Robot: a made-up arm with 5 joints. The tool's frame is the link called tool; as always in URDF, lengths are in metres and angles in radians. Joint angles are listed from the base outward.
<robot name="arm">
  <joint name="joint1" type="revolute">
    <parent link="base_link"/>
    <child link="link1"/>
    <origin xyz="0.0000 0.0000 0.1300" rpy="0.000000 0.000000 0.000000"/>
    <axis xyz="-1 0 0"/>
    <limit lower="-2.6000" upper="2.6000"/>
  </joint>
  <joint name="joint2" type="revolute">
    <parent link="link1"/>
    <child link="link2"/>
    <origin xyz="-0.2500 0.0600 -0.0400" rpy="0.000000 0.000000 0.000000"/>
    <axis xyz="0 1 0"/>
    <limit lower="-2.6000" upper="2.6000"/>
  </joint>
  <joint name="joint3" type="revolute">
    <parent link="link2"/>
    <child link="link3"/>
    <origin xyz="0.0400 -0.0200 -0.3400" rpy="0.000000 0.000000 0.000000"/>
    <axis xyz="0 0 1"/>
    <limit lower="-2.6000" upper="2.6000"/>
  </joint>
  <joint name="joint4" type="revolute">
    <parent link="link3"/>
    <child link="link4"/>
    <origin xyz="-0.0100 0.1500 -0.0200" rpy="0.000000 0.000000 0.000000"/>
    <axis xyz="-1 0 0"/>
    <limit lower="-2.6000" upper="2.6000"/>
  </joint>
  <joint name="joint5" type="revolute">
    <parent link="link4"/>
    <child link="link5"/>
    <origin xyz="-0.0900 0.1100 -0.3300" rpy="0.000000 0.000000 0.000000"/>
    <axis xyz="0 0 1"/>
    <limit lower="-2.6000" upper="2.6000"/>
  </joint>
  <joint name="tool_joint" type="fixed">
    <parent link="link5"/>
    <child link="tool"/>
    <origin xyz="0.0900 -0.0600 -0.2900" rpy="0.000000 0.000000 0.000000"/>
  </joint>
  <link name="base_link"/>
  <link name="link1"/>
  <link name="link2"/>
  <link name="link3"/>
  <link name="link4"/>
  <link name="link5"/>
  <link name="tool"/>
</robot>
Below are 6 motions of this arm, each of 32 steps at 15 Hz.
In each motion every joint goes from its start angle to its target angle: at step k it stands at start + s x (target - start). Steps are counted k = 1, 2, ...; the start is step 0. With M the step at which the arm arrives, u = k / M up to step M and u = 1 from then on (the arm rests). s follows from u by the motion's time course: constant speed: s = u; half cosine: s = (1 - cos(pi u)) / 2; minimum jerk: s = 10 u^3 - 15 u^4 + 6 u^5.
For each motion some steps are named. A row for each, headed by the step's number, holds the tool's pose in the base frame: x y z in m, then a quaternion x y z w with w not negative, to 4 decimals.
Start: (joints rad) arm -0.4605 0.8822 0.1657 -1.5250 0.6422
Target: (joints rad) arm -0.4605 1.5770 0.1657 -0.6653 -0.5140
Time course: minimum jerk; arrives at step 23
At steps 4, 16, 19, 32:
4: -0.5352 0.7947 0.3452 0.8507 0.1756 -0.0058 0.4953
16: -1.0250 0.5894 0.3874 0.3736 0.7336 -0.1439 0.5491
19: -1.0761 0.5067 0.4271 0.2647 0.7818 -0.1545 0.5430
32: -1.0888 0.4794 0.4406 0.2303 0.7937 -0.1568 0.5407

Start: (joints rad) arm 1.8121 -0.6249 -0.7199 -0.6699 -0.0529
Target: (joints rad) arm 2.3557 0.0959 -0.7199 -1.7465 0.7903
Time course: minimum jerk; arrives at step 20
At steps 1, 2, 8, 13, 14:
1: 0.5575 -0.5666 -0.2227 -0.3795 -0.4200 0.1426 0.8119
2: 0.5555 -0.5683 -0.2232 -0.3804 -0.4174 0.1453 0.8124
8: 0.4638 -0.6191 -0.2268 -0.4040 -0.3163 0.2481 0.8217
13: 0.3286 -0.6122 -0.1790 -0.4052 -0.2188 0.3838 0.8004
14: 0.3088 -0.6014 -0.1671 -0.4040 -0.2091 0.4053 0.7929

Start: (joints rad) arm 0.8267 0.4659 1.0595 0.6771 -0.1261
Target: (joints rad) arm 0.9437 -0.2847 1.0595 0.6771 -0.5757
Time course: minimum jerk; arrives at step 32
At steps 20, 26, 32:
20: 0.0304 -0.7583 -0.3188 -0.6187 -0.1160 0.3603 0.6884
26: 0.1655 -0.7260 -0.2534 -0.6257 -0.2200 0.3421 0.6656
32: 0.1929 -0.7164 -0.2379 -0.6253 -0.2423 0.3386 0.6601

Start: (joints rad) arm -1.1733 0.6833 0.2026 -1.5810 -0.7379
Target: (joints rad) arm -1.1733 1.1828 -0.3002 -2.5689 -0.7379
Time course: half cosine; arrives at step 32
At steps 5, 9, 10, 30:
5: -0.5791 0.4590 0.7876 0.7350 0.6668 -0.0458 0.1143
9: -0.4997 0.4218 0.8043 0.7242 0.6829 -0.0832 0.0478
10: -0.4739 0.4112 0.8063 0.7204 0.6864 -0.0955 0.0270
30: -0.0591 0.2789 0.5846 -0.6318 -0.6137 0.3570 0.3110

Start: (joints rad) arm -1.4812 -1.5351 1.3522 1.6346 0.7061
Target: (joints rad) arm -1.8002 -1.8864 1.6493 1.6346 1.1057
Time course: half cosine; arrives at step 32
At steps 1, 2, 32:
1: 0.2105 -0.4543 0.1145 -0.6052 -0.2639 -0.3207 0.6792
2: 0.2095 -0.4556 0.1145 -0.6058 -0.2623 -0.3207 0.6792
32: 0.0489 -0.6032 0.0627 -0.6579 -0.0010 -0.2818 0.6984

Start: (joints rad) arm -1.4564 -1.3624 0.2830 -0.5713 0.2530
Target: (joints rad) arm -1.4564 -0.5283 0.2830 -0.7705 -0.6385
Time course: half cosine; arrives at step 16
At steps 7, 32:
7: 0.3903 0.6432 0.6314 0.7407 -0.4569 -0.1030 0.4816
32: -0.0070 0.8851 0.6188 0.8895 -0.0106 -0.1036 0.4450

